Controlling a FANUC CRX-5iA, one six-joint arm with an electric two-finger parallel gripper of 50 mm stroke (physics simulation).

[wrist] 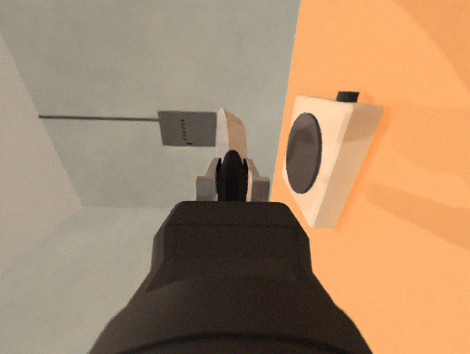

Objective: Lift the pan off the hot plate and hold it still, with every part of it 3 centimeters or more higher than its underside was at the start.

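Frame: origin at the arm's base, x ahead, y left, z up, level; millimetres.
Seen in the pictures: gripper, between the fingertips: [232, 169].
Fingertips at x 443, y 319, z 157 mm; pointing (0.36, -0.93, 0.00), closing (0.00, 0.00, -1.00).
A point is followed by its place in that frame.
The pan [232, 134] {x 482, y 158, z 157 mm} shows in the wrist view as a pale, shallow body seen nearly edge-on, with a black handle towards the camera. My gripper [232, 169] {x 443, y 319, z 157 mm} is shut on the black handle, one grey fingertip on each side of it. The hot plate [327, 162] {x 504, y 211, z -7 mm} is a cream box with a dark round disc and a black knob, right of the pan in the view. A gap with grey wall and orange surface shows between the pan and the hot plate, so they are apart. The far side of the pan and the part of the handle inside the gripper are hidden.
The orange table top [410, 280] {x 573, y 370, z -70 mm} fills the right of the view, with shadows on it. A grey panel [187, 135] with small dark marks hangs on a thin rod [100, 118] to the left, before or on the grey-green wall [150, 55]. The dark gripper body hides the lower middle.
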